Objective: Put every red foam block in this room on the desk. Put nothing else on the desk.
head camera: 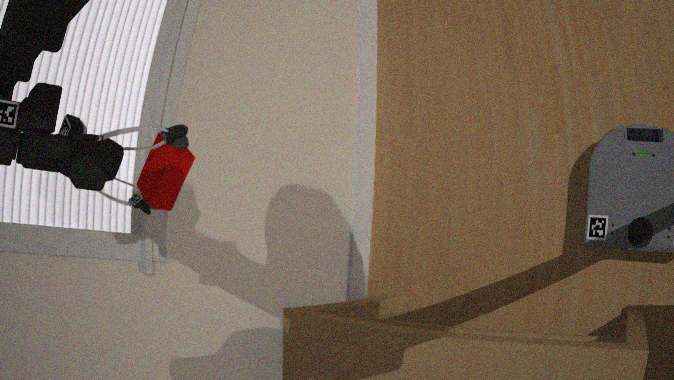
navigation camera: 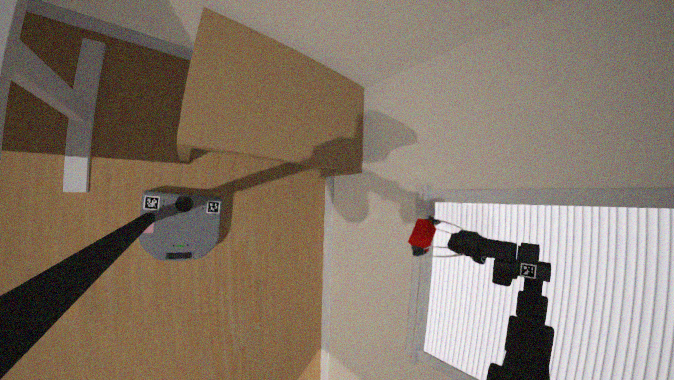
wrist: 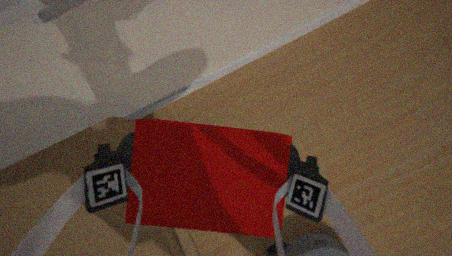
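Seen in the pictures: gripper, fingertip midpoint: [head camera: 171,171] [navigation camera: 418,234]; robot's base at its link origin: [head camera: 638,231] [navigation camera: 184,203].
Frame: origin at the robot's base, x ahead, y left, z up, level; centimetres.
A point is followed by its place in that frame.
A red foam block [head camera: 169,175] {y -60.9, x -1.6, z 94.9 cm} [navigation camera: 422,233] {y -61.0, x -1.2, z 95.5 cm} [wrist: 210,185] is held up in the air between my fingertips. My gripper [head camera: 160,170] {y -65.0, x -2.3, z 92.2 cm} [navigation camera: 426,235] {y -65.0, x -2.3, z 92.2 cm} [wrist: 211,155] {y -65.0, x -2.3, z 92.2 cm} is shut on it, one fingertip pressed on each side. In the head and navigation views the block shows in front of the wall beside the ribbed panel; in the wrist view it shows over the floor. The desk top is not clearly visible; a pale leg [navigation camera: 77,155] that looks like the desk's stands at the left of the navigation view. No other red block shows.
A wooden cabinet [head camera: 340,345] {y -66.4, x 31.1, z 45.0 cm} [navigation camera: 270,95] {y -25.3, x 50.1, z 45.0 cm} stands against the wall. My grey base [head camera: 620,190] {y -6.9, x -9.5, z 16.0 cm} [navigation camera: 180,232] {y 0.5, x -12.8, z 15.9 cm} is on the wooden floor [head camera: 465,150] {y -62.2, x -19.7, z 0.0 cm} [navigation camera: 270,280] {y -53.0, x -47.7, z 0.0 cm} [wrist: 360,105]. A white ribbed panel [head camera: 112,80] {y -95.7, x -21.3, z 95.3 cm} [navigation camera: 610,280] {y -95.2, x -12.2, z 145.5 cm} with a grey frame is on the wall behind my arm.
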